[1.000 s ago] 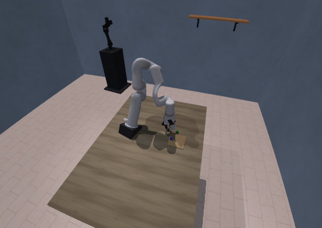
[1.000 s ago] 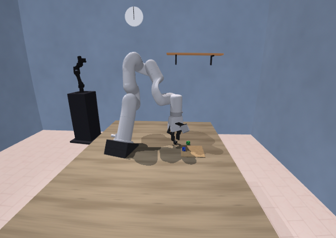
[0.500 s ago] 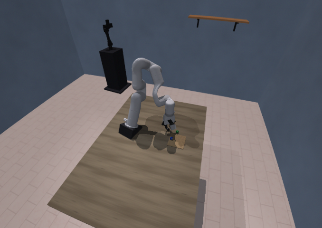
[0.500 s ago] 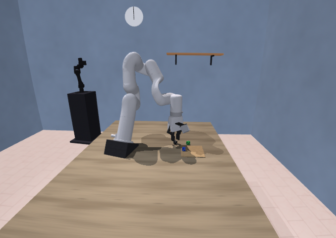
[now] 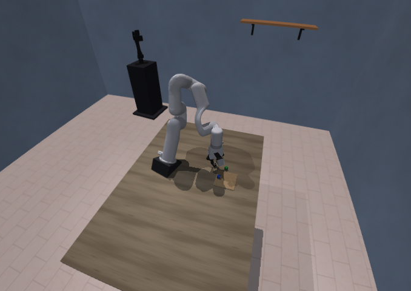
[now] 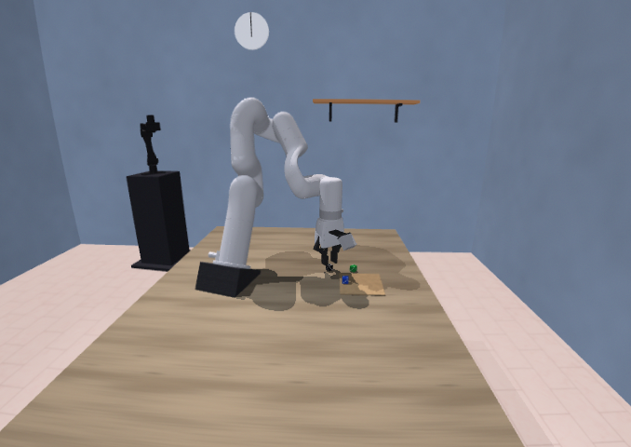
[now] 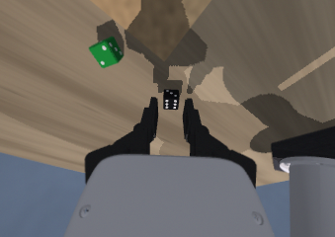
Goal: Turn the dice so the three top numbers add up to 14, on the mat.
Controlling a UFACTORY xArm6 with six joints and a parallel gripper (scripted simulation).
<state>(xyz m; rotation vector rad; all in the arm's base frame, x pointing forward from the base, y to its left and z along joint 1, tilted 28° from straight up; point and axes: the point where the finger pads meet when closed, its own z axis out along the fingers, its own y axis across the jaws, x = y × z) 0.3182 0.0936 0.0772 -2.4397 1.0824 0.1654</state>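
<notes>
Right now the black die is 4 cm below my hand. Also, from my hand: tan mat (11 cm ahead, 9 cm to the right, 4 cm below); then blue die (6 cm ahead, 9 cm to the right, 3 cm below); then green die (9 cm ahead, 1 cm to the left, 4 cm below).
</notes>
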